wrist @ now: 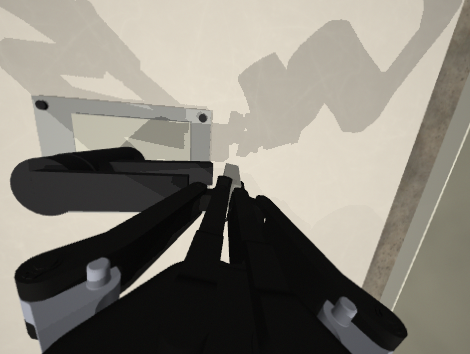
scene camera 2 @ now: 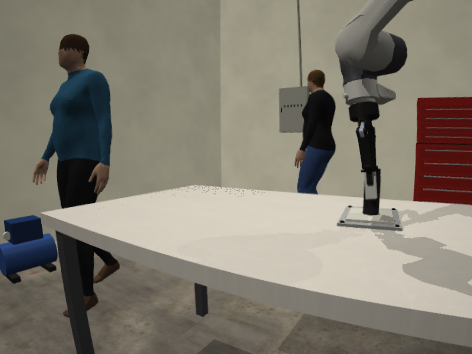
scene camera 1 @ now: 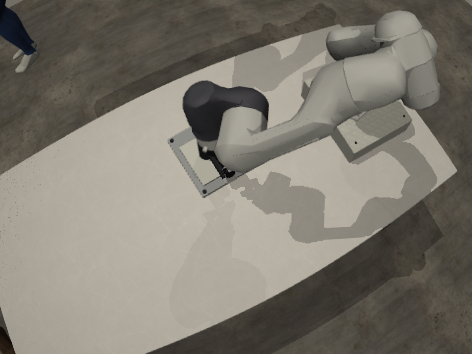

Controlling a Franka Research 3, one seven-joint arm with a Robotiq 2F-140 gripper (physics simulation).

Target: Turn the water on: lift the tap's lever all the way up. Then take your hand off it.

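Observation:
The black tap (scene camera 2: 371,207) (wrist: 105,192) stands on a grey-framed plate (scene camera 1: 187,167) (scene camera 2: 350,225) (wrist: 55,125). In the wrist view its round end is at the left, and two dark bars reach right from it; I cannot tell surely which is the lever, nor how far it is raised. My gripper (scene camera 1: 230,173) (scene camera 2: 370,194) (wrist: 229,174) is shut and empty, pointing down. In the wrist view its fingertips are just right of the bars' free ends; whether they touch is unclear. In scene camera 2 they overlap the tap. The arm hides much of the tap in scene camera 1.
The white table (scene camera 1: 100,200) (scene camera 2: 225,240) carries the plate and a pale box-shaped block (scene camera 1: 375,131) under the arm. Two people (scene camera 2: 82,120) (scene camera 2: 318,120) stand beyond the table in scene camera 2. A red drawer cabinet (scene camera 2: 445,155) is behind the arm, and a blue compressor (scene camera 2: 27,250) is at the left.

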